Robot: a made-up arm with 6 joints.
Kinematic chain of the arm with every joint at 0, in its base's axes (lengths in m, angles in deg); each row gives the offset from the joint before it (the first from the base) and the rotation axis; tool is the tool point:
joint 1: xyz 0 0 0.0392 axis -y
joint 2: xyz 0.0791 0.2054 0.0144 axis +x
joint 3: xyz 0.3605 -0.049 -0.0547 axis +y
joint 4: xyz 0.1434 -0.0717 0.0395 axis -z
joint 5: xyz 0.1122 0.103 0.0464 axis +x
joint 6: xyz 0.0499 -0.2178 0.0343 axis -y
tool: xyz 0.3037 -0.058 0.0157
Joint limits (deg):
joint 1: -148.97..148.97
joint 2: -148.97..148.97
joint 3: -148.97..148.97
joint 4: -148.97..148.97
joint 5: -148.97..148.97
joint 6: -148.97..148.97
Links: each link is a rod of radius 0.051 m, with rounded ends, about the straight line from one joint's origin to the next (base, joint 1, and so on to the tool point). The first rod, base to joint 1, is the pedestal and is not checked.
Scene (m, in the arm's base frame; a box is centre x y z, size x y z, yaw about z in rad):
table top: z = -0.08
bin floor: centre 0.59 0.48 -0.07 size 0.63 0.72 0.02 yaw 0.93
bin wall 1: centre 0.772 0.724 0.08 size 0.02 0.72 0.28 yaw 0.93
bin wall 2: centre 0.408 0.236 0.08 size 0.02 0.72 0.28 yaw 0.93
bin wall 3: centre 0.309 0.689 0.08 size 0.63 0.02 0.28 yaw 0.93
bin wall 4: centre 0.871 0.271 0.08 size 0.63 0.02 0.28 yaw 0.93
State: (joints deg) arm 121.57 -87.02 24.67 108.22 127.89 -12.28
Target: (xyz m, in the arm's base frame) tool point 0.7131 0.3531 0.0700
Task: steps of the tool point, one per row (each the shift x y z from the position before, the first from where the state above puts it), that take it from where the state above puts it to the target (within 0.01 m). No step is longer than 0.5 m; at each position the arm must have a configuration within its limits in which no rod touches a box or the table.
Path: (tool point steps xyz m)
1: -0.0223 0.1619 0.3350
2: 0.1729 0.2226 0.3161
3: 0.3595 0.2192 0.1848
4: 0.4541 0.1452 -0.0287
5: 0.4057 0.0221 -0.2458
6: 0.2279 -0.1090 -0.3739
7: -0.0017 -0.2027 -0.3567

